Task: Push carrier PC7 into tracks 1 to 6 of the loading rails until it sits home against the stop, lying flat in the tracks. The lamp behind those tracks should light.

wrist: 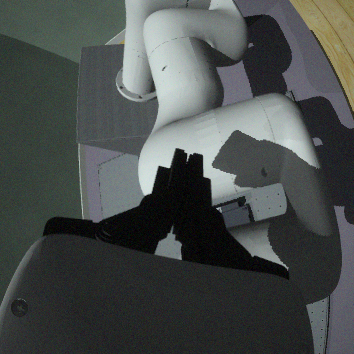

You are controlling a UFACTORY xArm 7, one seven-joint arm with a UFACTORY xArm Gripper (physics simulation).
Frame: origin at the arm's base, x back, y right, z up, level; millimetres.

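Seen in the pictures: gripper, fingertip midpoint: [182,170]; arm's base at its link origin: [140,81].
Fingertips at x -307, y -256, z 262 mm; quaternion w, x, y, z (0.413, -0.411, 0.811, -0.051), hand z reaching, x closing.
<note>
Offsets run from my fingertips to a thing's top centre. "pt": to the spot under its first point. Level surfaces: height alone.
My gripper [182,170] is shut, with nothing between its black fingers. Just right of the fingers, small dark and grey block-like parts @[pt dz -357, dx -45, dy +92 mm] [237,215] sit on a light perforated plate @[dz -368 mm] [272,200]. The gripper hides their left side. I cannot tell from this view whether they are carrier PC7, the loading rails or both, nor how the carrier lies in the tracks. The stop and the lamp cannot be made out.
The white arm [187,75] crosses the upper middle. A grey box [112,95] stands at the upper left on the purple surface @[dz -380 mm] [316,82]. Another perforated strip @[pt dz -368, dx -307, dy -84 mm] [318,320] shows at the lower right. A wooden surface [332,30] is at the upper right. Dark shadows fall on the right.
</note>
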